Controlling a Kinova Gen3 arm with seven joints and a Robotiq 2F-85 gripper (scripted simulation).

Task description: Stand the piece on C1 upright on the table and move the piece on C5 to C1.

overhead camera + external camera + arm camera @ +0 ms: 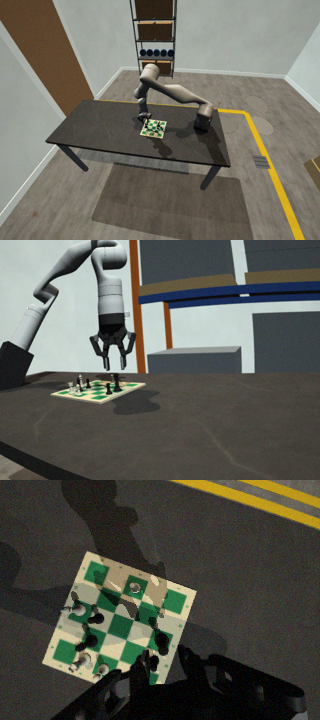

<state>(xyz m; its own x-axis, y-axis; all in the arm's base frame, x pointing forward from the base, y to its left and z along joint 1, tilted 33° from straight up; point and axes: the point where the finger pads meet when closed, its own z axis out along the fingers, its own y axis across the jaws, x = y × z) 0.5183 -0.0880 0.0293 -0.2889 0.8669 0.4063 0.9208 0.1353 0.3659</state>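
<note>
My gripper is now 5 cm above the tall black piece. From my hand the other things lie so: green-and-cream chessboard 8 cm below, 8 cm behind, 1 cm to the left; then white rook 13 cm behind, 6 cm below, 5 cm to the right; then white bishop 16 cm behind, 6 cm below, 3 cm to the left.
</note>
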